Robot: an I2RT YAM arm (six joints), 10 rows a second.
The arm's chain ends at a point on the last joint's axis. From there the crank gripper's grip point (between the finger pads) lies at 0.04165 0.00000 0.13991 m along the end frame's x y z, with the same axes.
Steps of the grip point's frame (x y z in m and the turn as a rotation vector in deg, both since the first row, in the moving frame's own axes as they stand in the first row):
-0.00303 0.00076 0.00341 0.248 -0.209 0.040
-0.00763 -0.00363 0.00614 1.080 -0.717 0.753
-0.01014 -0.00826 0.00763 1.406 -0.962 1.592
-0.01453 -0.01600 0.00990 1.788 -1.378 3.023
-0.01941 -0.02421 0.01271 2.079 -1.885 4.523
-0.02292 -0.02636 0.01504 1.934 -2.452 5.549
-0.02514 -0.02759 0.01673 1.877 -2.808 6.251
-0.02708 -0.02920 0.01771 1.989 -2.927 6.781
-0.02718 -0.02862 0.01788 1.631 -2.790 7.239
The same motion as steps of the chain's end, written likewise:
-0.00252 0.00134 0.00326 0.248 -0.209 0.040
-0.00589 -0.00152 0.00565 1.080 -0.717 0.753
-0.00782 -0.00594 0.00698 1.406 -0.962 1.592
-0.01121 -0.01373 0.00897 1.788 -1.378 3.023
-0.01486 -0.02222 0.01145 2.079 -1.885 4.523
-0.01694 -0.02535 0.01340 1.934 -2.452 5.549
-0.01825 -0.02714 0.01486 1.877 -2.808 6.251
-0.01990 -0.02881 0.01577 1.989 -2.927 6.781
-0.02026 -0.02944 0.01601 1.631 -2.790 7.239

